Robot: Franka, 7 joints.
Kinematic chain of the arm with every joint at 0, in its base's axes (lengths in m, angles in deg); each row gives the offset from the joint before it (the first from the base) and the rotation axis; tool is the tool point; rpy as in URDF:
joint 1: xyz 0 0 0.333 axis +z
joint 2: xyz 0 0 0 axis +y
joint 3: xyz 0 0 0.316 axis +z
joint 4: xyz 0.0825 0 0 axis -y
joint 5: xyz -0.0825 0 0.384 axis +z
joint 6: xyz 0 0 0 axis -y
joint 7: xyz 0.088 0 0 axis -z
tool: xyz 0 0 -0.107 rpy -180 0 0
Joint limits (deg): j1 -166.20..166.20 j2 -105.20..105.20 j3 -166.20..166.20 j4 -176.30..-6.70 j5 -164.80..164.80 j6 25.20..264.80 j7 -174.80..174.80
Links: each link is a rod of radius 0.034 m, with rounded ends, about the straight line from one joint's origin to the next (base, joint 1, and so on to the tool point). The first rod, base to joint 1, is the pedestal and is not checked.
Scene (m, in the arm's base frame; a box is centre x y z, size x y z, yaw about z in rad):
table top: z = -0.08
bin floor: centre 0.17 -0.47 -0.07 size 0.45 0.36 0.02 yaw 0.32
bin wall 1: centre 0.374 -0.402 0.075 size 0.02 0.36 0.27 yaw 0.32
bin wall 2: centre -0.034 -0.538 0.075 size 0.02 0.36 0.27 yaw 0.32
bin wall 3: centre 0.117 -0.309 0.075 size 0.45 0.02 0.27 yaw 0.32
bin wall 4: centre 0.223 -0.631 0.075 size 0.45 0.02 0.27 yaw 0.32
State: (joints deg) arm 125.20 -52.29 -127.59 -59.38 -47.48 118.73 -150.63
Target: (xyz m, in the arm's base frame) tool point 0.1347 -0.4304 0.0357
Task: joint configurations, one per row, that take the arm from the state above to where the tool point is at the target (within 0.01 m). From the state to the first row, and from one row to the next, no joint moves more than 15 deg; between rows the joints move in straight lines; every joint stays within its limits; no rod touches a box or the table.
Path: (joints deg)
1: 119.52 -44.04 -133.89 -72.02 -45.60 109.49 -150.63
2: 113.83 -35.80 -140.19 -84.67 -43.71 100.24 -150.63
3: 108.15 -27.55 -146.48 -97.31 -41.83 91.00 -150.63
4: 102.46 -19.31 -152.78 -109.96 -39.95 81.76 -150.63
5: 96.78 -11.06 -159.08 -122.60 -38.06 72.51 -150.63
6: 96.30 -23.50 -160.00 -119.51 -39.46 78.60 -150.63
7: 95.82 -35.94 -160.92 -116.43 -40.86 84.69 -150.63
8: 95.34 -48.38 -161.85 -113.34 -42.26 90.78 -150.63

